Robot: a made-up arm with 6 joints.
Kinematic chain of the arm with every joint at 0, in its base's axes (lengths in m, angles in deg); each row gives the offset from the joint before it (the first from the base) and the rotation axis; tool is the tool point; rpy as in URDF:
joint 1: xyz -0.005 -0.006 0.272 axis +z
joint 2: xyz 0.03 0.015 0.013 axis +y
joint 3: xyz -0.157 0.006 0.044 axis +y
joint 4: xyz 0.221 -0.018 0.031 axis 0.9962 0 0.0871
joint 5: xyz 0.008 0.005 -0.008 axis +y
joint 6: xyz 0.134 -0.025 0.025 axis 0.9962 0 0.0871
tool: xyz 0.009 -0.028 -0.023 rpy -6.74 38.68 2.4
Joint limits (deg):
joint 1: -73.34..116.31
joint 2: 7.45..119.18
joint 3: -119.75..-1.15
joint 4: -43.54..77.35
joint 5: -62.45..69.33
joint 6: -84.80..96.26
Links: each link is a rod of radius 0.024 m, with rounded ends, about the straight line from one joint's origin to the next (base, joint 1, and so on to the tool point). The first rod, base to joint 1, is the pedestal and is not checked.
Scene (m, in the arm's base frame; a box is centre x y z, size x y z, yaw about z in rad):
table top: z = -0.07
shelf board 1: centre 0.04 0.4 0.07 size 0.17 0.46 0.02 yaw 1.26
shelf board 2: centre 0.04 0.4 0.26 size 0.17 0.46 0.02 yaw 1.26
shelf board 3: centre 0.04 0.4 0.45 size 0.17 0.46 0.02 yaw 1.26
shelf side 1: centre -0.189 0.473 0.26 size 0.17 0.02 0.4 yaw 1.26
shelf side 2: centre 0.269 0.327 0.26 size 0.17 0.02 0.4 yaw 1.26
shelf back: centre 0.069 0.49 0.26 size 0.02 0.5 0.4 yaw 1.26
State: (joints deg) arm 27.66 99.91 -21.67 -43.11 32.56 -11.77
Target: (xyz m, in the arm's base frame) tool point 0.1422 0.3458 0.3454
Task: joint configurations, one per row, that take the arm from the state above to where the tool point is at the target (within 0.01 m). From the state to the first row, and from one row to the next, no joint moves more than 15 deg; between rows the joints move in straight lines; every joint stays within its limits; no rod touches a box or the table.
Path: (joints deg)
1: 40.05 86.40 -24.35 -39.34 39.30 -9.58
2: 52.43 72.89 -27.04 -35.57 46.03 -7.40
3: 64.82 59.38 -29.72 -31.80 52.77 -5.21
4: 77.20 45.87 -32.40 -28.03 59.51 -3.03
5: 89.59 32.36 -35.09 -24.26 66.25 -0.84
6: 86.55 42.14 -38.31 -29.08 53.25 -4.46
7: 83.52 51.91 -41.53 -33.90 40.26 -8.07
8: 80.49 61.69 -44.75 -38.72 27.26 -11.68
9: 77.46 71.46 -47.97 -43.54 14.27 -15.30

